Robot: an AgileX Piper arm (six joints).
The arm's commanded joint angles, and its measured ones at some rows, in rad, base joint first. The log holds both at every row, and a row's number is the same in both.
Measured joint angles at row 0: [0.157, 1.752, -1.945, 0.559, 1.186, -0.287]
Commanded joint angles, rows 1 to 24: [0.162, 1.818, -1.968, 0.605, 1.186, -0.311]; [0.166, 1.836, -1.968, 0.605, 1.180, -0.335]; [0.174, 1.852, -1.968, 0.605, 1.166, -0.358]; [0.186, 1.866, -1.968, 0.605, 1.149, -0.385]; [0.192, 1.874, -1.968, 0.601, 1.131, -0.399]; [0.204, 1.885, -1.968, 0.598, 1.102, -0.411]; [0.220, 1.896, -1.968, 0.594, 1.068, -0.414]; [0.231, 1.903, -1.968, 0.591, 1.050, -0.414]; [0.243, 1.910, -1.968, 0.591, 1.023, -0.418]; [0.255, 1.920, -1.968, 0.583, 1.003, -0.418]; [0.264, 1.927, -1.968, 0.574, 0.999, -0.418]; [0.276, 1.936, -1.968, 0.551, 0.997, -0.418]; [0.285, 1.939, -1.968, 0.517, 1.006, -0.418]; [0.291, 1.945, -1.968, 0.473, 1.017, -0.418]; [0.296, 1.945, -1.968, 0.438, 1.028, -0.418]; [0.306, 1.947, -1.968, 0.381, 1.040, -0.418]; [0.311, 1.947, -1.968, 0.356, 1.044, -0.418]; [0.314, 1.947, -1.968, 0.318, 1.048, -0.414]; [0.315, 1.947, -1.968, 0.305, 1.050, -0.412]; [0.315, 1.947, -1.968, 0.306, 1.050, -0.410]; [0.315, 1.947, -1.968, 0.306, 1.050, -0.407]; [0.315, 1.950, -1.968, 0.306, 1.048, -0.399]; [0.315, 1.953, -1.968, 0.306, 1.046, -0.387]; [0.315, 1.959, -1.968, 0.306, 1.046, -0.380]
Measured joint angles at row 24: [0.310, 1.953, -1.961, 0.321, 1.046, -0.402]
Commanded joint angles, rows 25 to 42: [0.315, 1.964, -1.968, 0.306, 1.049, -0.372]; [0.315, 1.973, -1.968, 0.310, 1.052, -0.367]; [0.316, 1.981, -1.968, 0.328, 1.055, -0.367]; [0.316, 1.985, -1.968, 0.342, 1.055, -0.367]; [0.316, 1.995, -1.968, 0.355, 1.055, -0.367]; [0.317, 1.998, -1.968, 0.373, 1.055, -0.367]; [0.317, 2.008, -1.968, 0.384, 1.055, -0.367]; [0.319, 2.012, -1.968, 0.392, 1.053, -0.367]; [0.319, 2.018, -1.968, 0.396, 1.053, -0.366]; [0.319, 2.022, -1.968, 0.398, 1.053, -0.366]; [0.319, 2.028, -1.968, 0.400, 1.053, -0.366]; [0.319, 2.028, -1.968, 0.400, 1.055, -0.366]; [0.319, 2.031, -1.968, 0.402, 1.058, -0.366]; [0.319, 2.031, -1.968, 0.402, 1.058, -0.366]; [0.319, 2.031, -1.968, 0.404, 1.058, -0.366]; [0.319, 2.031, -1.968, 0.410, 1.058, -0.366]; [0.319, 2.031, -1.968, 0.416, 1.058, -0.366]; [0.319, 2.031, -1.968, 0.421, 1.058, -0.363]
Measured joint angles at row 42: [0.317, 2.033, -1.963, 0.400, 1.057, -0.368]
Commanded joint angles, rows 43 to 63: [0.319, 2.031, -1.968, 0.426, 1.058, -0.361]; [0.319, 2.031, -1.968, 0.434, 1.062, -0.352]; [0.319, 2.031, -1.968, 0.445, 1.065, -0.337]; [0.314, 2.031, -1.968, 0.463, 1.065, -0.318]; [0.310, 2.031, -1.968, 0.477, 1.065, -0.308]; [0.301, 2.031, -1.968, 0.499, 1.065, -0.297]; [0.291, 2.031, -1.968, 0.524, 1.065, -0.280]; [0.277, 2.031, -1.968, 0.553, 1.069, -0.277]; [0.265, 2.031, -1.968, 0.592, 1.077, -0.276]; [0.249, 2.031, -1.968, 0.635, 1.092, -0.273]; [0.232, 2.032, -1.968, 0.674, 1.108, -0.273]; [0.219, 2.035, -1.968, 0.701, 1.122, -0.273]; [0.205, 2.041, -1.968, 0.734, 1.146, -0.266]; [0.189, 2.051, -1.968, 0.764, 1.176, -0.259]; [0.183, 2.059, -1.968, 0.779, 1.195, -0.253]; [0.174, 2.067, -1.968, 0.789, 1.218, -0.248]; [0.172, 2.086, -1.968, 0.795, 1.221, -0.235]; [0.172, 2.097, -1.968, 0.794, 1.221, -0.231]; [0.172, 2.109, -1.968, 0.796, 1.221, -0.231]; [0.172, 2.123, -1.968, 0.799, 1.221, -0.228]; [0.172, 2.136, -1.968, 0.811, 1.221, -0.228]
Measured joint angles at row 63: [0.175, 2.108, -1.963, 0.776, 1.214, -0.237]
